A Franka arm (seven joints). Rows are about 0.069 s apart.
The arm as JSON. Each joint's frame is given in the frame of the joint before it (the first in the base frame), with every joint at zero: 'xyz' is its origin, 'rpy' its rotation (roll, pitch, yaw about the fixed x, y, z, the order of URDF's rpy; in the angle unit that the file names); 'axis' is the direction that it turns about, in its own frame. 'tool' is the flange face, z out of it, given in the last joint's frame.
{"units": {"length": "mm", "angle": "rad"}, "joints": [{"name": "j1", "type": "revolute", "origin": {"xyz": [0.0, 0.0, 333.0], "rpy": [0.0, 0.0, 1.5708]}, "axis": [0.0, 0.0, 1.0]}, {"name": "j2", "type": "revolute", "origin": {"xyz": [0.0, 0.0, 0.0], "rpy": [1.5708, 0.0, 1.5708]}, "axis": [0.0, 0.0, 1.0]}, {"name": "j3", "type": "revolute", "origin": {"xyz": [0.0, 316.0, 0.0], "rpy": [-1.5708, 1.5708, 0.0]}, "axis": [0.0, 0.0, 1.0]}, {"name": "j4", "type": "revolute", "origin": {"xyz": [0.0, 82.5, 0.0], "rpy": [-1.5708, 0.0, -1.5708]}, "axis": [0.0, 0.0, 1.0]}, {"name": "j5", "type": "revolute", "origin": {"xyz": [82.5, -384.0, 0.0], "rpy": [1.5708, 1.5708, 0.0]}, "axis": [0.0, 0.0, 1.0]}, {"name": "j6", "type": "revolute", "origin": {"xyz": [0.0, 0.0, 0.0], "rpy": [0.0, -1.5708, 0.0]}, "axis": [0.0, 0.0, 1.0]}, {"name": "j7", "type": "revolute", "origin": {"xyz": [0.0, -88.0, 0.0], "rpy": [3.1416, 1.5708, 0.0]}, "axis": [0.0, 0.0, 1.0]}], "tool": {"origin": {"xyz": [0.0, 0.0, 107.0], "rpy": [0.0, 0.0, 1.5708]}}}
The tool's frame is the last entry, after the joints.
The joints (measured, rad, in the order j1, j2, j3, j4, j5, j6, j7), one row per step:
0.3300, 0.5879, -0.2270, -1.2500, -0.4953, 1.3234, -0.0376
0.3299, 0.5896, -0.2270, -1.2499, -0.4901, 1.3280, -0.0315
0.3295, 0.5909, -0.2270, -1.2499, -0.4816, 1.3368, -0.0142
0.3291, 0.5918, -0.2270, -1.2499, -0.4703, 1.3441, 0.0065
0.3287, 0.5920, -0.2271, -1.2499, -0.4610, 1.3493, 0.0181
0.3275, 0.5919, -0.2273, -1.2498, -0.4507, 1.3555, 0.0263
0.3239, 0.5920, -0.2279, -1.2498, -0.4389, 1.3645, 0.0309
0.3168, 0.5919, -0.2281, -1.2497, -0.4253, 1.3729, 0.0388
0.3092, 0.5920, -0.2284, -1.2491, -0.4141, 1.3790, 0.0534
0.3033, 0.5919, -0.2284, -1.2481, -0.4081, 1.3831, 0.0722
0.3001, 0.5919, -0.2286, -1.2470, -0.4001, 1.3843, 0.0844
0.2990, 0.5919, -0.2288, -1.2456, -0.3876, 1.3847, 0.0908
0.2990, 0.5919, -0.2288, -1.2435, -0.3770, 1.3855, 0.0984
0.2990, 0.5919, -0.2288, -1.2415, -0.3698, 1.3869, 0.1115
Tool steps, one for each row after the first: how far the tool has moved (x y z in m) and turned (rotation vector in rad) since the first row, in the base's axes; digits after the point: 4 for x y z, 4 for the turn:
0.0006, 0.0007, -0.0013, 0.0033, -0.0053, -0.0031
0.0016, 0.0018, -0.0026, 0.0067, -0.0207, -0.0129
0.0023, 0.0030, -0.0039, 0.0115, -0.0369, -0.0270
0.0028, 0.0039, -0.0045, 0.0173, -0.0467, -0.0355
0.0033, 0.0043, -0.0049, 0.0256, -0.0556, -0.0422
0.0044, 0.0032, -0.0055, 0.0370, -0.0643, -0.0482
0.0054, 0.0002, -0.0061, 0.0490, -0.0746, -0.0607
0.0063, -0.0036, -0.0064, 0.0554, -0.0875, -0.0793
0.0071, -0.0067, -0.0062, 0.0553, -0.1022, -0.0985
0.0073, -0.0080, -0.0062, 0.0586, -0.1104, -0.1125
0.0073, -0.0074, -0.0063, 0.0683, -0.1143, -0.1220
0.0074, -0.0061, -0.0060, 0.0761, -0.1200, -0.1302
0.0077, -0.0052, -0.0055, 0.0788, -0.1295, -0.1412

